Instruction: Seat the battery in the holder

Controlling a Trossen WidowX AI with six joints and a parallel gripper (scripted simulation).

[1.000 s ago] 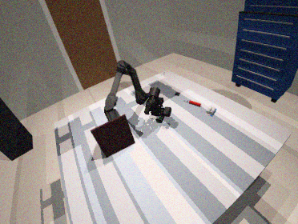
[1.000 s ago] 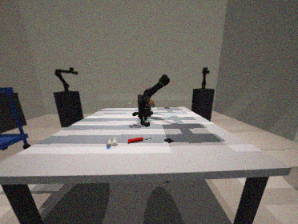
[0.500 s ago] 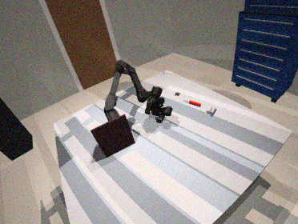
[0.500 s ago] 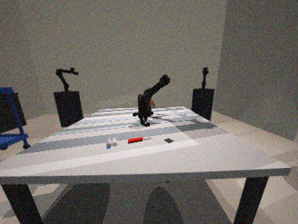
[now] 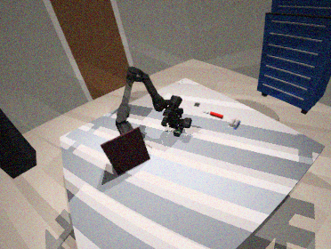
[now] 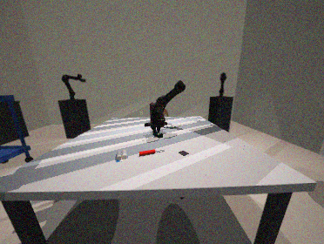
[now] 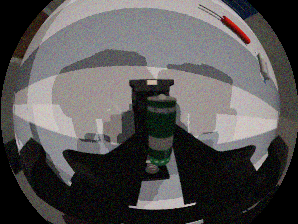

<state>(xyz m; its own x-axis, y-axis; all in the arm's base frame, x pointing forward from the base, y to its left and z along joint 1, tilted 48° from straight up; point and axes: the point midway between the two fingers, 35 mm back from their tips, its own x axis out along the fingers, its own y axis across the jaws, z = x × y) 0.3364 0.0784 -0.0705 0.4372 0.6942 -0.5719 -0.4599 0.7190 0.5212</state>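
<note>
Now: the cylindrical battery 10 mm above my gripper tip. Round my gripper tip: dark remote door 290 mm ahead, 140 mm to the left, 10 mm below; red screwdriver 260 mm ahead, 30 mm to the right.
</note>
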